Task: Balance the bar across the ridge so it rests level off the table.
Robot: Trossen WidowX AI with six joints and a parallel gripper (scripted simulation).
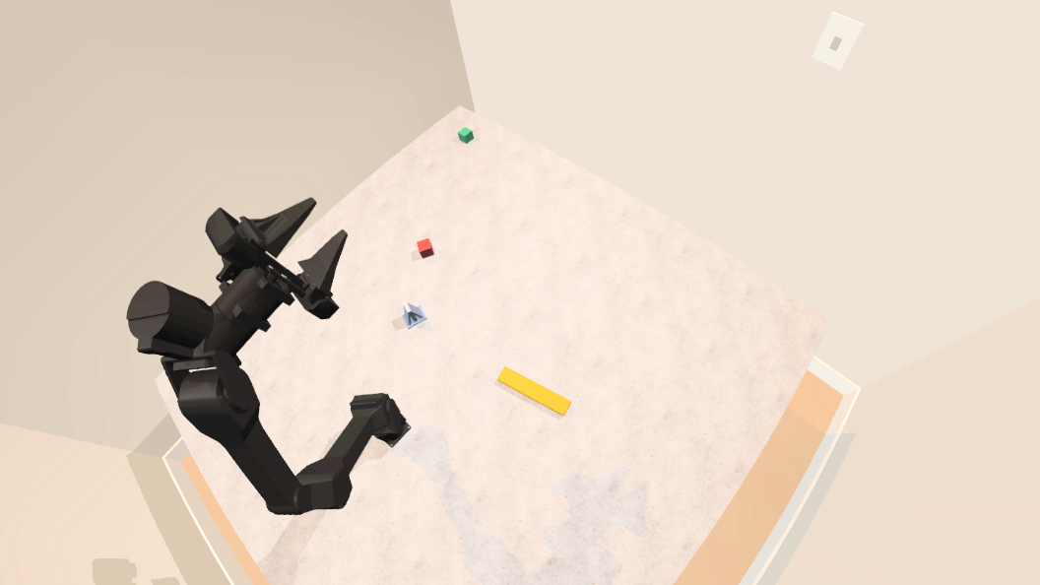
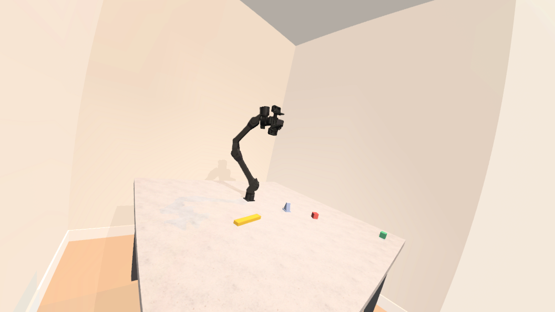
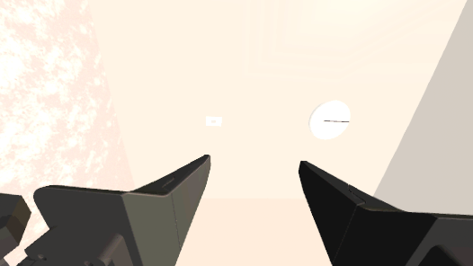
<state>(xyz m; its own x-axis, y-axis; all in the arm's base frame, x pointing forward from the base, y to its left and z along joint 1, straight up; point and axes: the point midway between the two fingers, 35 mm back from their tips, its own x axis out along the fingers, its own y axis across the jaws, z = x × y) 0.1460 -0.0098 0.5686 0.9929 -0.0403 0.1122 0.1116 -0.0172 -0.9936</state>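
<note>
The yellow bar lies 90 mm ahead of my gripper tip, 170 mm to the right of it and 560 mm below it. Round my gripper tip: red cube 190 mm ahead, 290 mm to the left, 560 mm below; green cube 560 mm ahead, 510 mm to the left, 560 mm below.
</note>
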